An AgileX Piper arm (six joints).
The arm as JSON. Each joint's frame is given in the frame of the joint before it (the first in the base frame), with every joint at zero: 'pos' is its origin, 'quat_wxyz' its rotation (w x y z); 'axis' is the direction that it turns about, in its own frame. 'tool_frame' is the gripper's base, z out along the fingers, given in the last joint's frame.
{
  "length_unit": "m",
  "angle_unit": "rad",
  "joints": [
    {
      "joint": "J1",
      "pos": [
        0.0,
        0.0,
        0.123
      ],
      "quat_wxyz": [
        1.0,
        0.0,
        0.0,
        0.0
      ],
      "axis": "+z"
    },
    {
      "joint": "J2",
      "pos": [
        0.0,
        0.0,
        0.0
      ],
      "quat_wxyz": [
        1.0,
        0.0,
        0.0,
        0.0
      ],
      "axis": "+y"
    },
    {
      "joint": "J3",
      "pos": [
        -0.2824,
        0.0,
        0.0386
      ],
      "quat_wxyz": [
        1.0,
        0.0,
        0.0,
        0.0
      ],
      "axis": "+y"
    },
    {
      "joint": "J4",
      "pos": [
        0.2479,
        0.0,
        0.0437
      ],
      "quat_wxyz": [
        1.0,
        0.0,
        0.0,
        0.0
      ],
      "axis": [
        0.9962,
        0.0,
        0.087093
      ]
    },
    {
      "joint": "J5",
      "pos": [
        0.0,
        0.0,
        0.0
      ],
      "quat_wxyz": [
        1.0,
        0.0,
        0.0,
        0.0
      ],
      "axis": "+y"
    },
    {
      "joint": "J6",
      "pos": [
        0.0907,
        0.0,
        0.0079
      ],
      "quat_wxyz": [
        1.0,
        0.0,
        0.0,
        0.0
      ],
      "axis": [
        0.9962,
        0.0,
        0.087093
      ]
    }
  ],
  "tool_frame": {
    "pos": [
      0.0,
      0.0,
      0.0
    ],
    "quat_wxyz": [
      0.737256,
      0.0,
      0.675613,
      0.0
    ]
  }
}
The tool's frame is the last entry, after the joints.
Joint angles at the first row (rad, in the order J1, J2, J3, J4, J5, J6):
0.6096, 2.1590, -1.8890, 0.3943, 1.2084, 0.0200
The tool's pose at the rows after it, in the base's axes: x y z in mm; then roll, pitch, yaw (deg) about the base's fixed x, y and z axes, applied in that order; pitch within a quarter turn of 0, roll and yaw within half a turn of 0:
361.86 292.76 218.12 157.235 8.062 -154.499
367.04 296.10 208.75 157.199 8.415 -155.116
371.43 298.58 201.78 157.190 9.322 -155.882
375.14 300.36 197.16 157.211 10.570 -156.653
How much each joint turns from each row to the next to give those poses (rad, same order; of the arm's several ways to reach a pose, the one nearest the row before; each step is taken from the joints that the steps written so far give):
0.0000, 0.0380, -0.0222, 0.0038, -0.0137, 0.0015
0.0000, 0.0283, -0.0130, 0.0012, -0.0239, 0.0015
0.0000, 0.0188, -0.0055, -0.0003, -0.0319, 0.0014
0.0000, 0.0114, -0.0012, -0.0018, -0.0346, 0.0010

